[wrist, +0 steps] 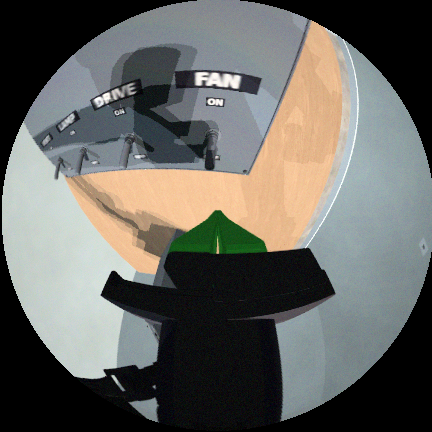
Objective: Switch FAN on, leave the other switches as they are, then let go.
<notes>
In view: my gripper (217,214) and a grey switch panel (166,88).
</notes>
